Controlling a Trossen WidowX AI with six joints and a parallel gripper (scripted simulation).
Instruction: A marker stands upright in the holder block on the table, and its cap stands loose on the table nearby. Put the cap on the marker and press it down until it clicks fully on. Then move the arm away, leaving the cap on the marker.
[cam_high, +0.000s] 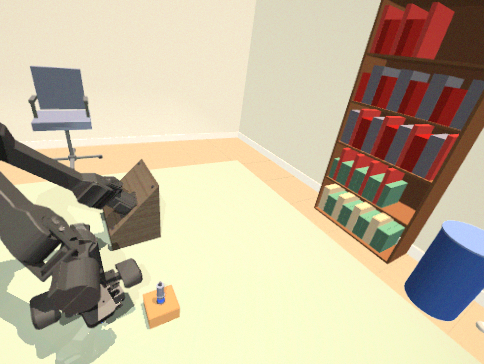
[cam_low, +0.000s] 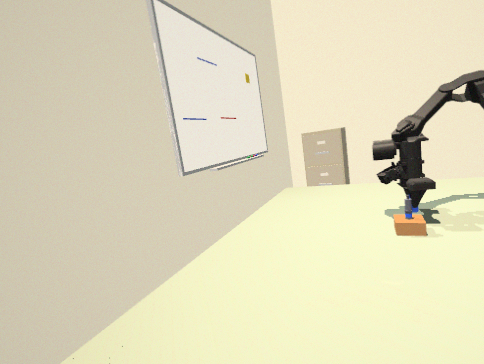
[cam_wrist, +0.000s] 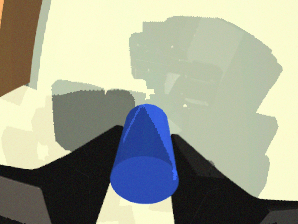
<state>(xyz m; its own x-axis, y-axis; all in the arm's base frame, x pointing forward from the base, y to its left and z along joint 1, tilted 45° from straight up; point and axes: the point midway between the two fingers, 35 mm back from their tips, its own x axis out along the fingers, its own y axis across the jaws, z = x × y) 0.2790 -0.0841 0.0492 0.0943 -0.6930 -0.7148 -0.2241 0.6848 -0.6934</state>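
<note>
Right now my gripper tip is 130 mm to the right of the holder block, 20 mm short of it and 10 mm above it. Round my gripper tip: blue cap: 10 mm above.
</note>
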